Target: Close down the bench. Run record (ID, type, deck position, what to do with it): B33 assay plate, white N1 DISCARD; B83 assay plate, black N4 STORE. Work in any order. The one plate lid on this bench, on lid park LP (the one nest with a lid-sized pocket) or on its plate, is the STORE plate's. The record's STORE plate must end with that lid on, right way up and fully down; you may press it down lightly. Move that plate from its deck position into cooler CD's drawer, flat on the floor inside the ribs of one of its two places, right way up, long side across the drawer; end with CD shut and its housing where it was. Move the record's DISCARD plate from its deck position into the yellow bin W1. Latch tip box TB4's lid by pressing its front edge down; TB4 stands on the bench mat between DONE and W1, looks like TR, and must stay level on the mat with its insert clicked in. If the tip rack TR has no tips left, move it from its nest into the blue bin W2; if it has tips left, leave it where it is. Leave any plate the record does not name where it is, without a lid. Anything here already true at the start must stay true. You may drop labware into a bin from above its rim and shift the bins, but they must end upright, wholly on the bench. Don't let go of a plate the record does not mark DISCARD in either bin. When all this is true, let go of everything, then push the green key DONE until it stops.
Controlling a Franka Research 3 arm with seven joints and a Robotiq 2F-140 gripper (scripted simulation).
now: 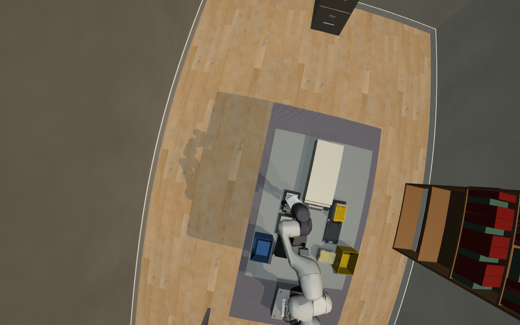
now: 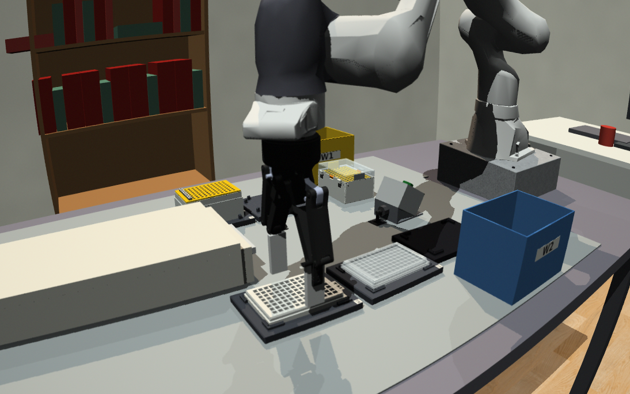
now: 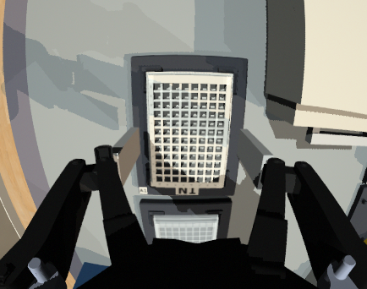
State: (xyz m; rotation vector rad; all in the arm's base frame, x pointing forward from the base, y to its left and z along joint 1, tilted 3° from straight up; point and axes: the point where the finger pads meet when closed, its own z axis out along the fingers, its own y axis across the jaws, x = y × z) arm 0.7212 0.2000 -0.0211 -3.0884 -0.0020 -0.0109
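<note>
Now: the white plate 40 mm below my hand. From my hand the other things lie so: clear plate: 170 mm behind, 40 mm below; then nest N1: 50 mm below; then clear plate lid: 180 mm to the right, 120 mm ahead, 30 mm below.
</note>
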